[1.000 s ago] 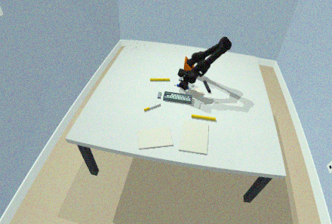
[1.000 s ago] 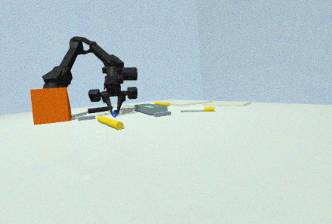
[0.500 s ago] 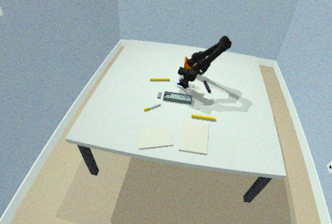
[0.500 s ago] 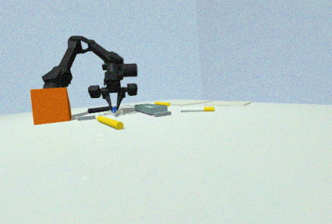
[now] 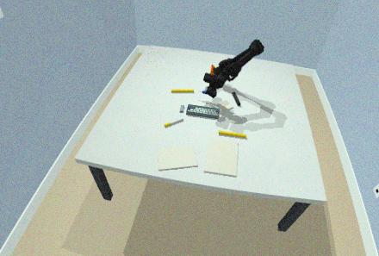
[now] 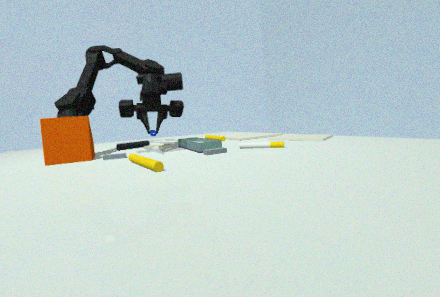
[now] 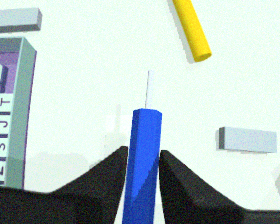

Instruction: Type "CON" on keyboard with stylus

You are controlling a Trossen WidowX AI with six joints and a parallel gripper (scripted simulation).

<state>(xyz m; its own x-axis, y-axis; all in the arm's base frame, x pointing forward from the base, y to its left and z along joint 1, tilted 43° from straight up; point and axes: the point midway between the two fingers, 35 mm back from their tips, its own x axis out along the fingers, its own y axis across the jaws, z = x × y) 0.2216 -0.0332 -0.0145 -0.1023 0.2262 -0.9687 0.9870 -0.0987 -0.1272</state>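
The stylus tip lies 1 cm behind my gripper tip and 4 cm to the right of it. The rest, counted from my gripper tip: small grey block (12 cm ahead, 14 cm to the right, 5 cm below); black stylus (3 cm behind, 20 cm to the left, 5 cm below); white-and-yellow marker (26 cm ahead, 18 cm to the right, 5 cm below).
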